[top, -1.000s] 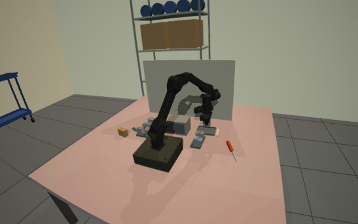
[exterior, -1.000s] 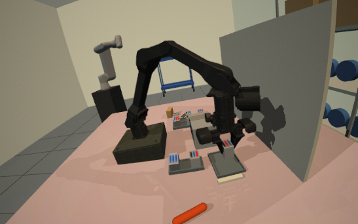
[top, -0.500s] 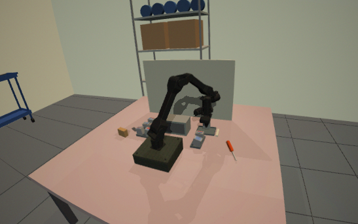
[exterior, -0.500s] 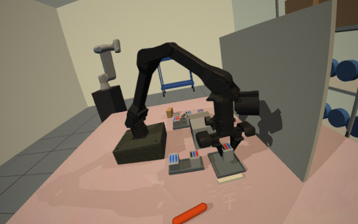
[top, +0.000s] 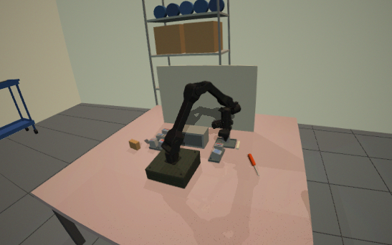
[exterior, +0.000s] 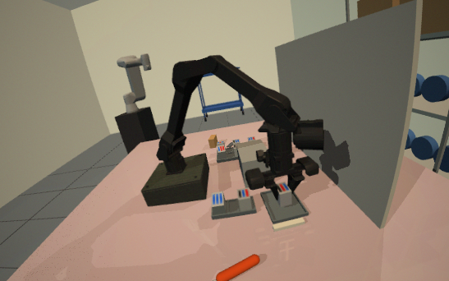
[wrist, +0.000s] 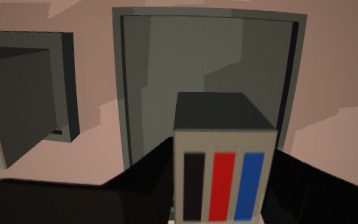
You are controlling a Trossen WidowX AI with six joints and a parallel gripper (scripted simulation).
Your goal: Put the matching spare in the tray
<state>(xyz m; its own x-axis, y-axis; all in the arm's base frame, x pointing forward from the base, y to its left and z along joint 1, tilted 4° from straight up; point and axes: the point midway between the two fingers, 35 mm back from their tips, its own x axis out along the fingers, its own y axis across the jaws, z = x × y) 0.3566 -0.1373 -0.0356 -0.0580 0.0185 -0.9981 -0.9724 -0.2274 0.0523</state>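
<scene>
My gripper tip is 2 cm above the dark flat tray. Round my gripper tip: small brown block (29 cm behind, 50 cm to the left); upright grey panel (16 cm ahead, 23 cm to the left, 20 cm above); mounted unit (8 cm behind, 19 cm to the left, 3 cm above).
</scene>
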